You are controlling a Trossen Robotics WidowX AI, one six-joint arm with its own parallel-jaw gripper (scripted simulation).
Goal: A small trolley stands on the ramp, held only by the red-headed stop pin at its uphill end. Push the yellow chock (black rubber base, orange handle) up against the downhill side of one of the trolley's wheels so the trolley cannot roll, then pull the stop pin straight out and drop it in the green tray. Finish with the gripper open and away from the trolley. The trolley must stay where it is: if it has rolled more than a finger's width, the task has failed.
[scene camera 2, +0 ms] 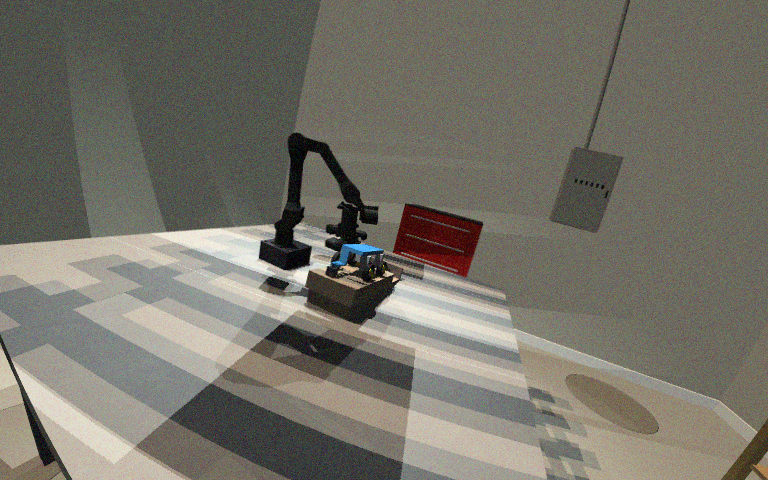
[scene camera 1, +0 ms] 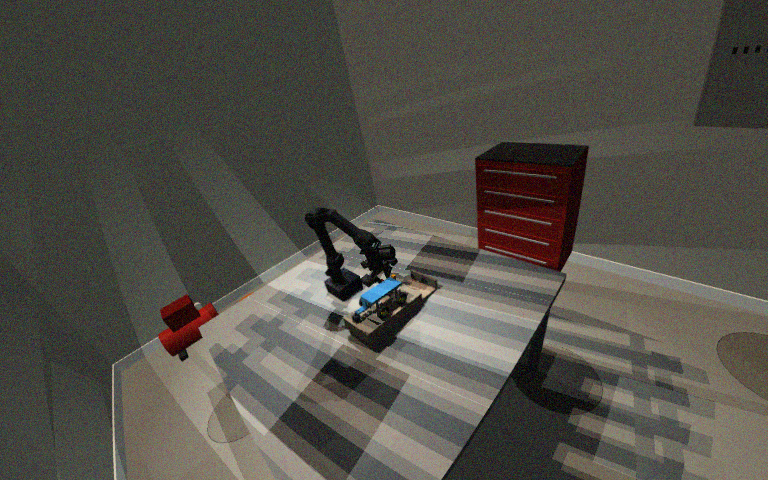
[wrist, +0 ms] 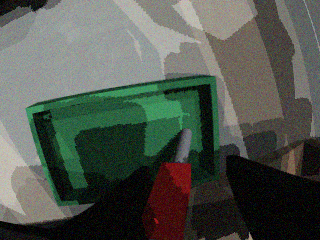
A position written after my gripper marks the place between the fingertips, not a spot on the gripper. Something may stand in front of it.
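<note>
A ramp (scene camera 1: 370, 327) is there for me to see, and so is a blue trolley (scene camera 1: 373, 296). From scene camera 2 I find the trolley again (scene camera 2: 339, 259), along with my gripper (scene camera 2: 345, 259). The wrist view gives me a green tray (wrist: 101, 142) and my gripper once more (wrist: 188, 169), while the blue trolley is out of frame in the wrist view.
</note>
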